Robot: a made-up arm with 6 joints. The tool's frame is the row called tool. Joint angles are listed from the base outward.
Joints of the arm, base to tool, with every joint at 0 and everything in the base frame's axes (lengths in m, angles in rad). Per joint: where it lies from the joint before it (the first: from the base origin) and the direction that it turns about. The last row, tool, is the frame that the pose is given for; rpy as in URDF.
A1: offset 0 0 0.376 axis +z
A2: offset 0 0 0 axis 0 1 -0.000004
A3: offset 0.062 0 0.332 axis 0 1 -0.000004
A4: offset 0.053 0 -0.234 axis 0 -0.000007 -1
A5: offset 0 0 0 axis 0 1 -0.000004
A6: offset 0.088 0 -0.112 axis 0 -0.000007 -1
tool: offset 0 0 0 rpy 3.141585 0 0
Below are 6 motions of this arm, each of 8 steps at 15 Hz.
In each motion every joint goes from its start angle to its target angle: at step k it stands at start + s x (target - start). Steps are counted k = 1, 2, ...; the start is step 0. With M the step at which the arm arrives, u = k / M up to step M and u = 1 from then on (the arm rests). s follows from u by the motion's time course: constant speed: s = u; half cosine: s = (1 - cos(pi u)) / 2; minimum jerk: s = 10 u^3 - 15 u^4 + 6 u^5.
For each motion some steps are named. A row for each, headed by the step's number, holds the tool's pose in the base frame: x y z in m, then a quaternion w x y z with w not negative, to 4 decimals.
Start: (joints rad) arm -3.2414 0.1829 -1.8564 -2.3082 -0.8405 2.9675
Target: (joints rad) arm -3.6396 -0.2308 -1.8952 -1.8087 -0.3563 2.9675
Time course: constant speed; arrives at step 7
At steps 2, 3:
2: -0.3614 -0.0399 0.7392 0.5390 -0.1616 -0.7498 0.3480
3: -0.3486 -0.0267 0.7723 0.5935 -0.1914 -0.6978 0.3525

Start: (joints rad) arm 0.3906 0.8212 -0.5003 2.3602 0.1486 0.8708
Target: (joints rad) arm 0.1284 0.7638 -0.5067 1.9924 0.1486 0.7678
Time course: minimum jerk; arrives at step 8
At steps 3, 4, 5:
3: 0.1912 0.0057 0.2174 0.1109 0.1686 -0.9785 -0.0417
4: 0.1988 -0.0071 0.2183 0.1051 0.1913 -0.9744 -0.0545
5: 0.2058 -0.0204 0.2193 0.0981 0.2141 -0.9696 -0.0662

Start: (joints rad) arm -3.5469 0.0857 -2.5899 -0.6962 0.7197 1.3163
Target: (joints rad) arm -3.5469 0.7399 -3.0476 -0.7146 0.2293 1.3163
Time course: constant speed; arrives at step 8
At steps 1, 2, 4, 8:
1: -0.2809 0.1198 1.0230 0.8171 -0.4366 -0.3761 0.0192
2: -0.3090 0.1257 1.0117 0.8265 -0.4164 -0.3781 0.0230
4: -0.3619 0.1361 0.9818 0.8438 -0.3755 -0.3821 0.0320
8: -0.4496 0.1500 0.8963 0.8721 -0.2923 -0.3885 0.0554

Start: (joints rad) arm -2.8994 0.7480 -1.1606 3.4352 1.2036 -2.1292
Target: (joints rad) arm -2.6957 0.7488 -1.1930 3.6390 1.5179 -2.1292
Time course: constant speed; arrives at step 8
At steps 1, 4, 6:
1: -0.5178 -0.1167 0.3053 0.6223 -0.3780 -0.5679 0.3838
4: -0.5190 -0.1486 0.3217 0.6509 -0.3671 -0.5221 0.4110
6: -0.5175 -0.1692 0.3329 0.6684 -0.3602 -0.4906 0.4276

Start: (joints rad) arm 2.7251 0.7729 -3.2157 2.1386 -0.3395 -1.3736
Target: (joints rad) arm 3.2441 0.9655 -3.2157 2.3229 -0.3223 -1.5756
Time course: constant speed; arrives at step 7
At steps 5, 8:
5: -0.5429 0.1163 0.7219 0.8235 -0.2979 -0.4132 0.2497
8: -0.5749 0.0282 0.6882 0.7892 -0.2664 -0.4639 0.3016

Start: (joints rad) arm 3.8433 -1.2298 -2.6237 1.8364 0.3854 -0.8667
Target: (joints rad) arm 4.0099 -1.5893 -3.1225 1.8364 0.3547 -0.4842
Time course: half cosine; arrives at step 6
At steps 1, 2, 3, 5, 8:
1: 0.4172 0.4114 0.7751 0.6374 0.2271 0.3866 0.6266
2: 0.4358 0.4537 0.7073 0.5932 0.2374 0.4508 0.6233
3: 0.4469 0.5032 0.6065 0.5302 0.2536 0.5335 0.6083
5: 0.4286 0.5589 0.4198 0.4194 0.2861 0.6609 0.5528
8: 0.4219 0.5635 0.3905 0.4027 0.2915 0.6785 0.5409

